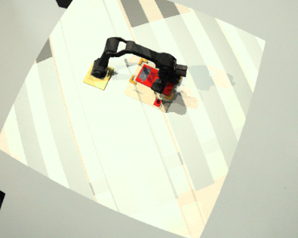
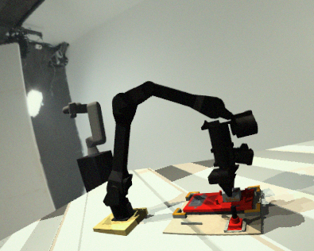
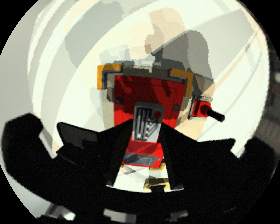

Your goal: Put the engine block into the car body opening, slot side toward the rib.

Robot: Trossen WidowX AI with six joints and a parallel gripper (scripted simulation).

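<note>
My gripper tip is 2 cm short of the black upright post, 12 cm to the left of it and 1 cm above it. Round my gripper tip: engine block (1 cm below).
</note>
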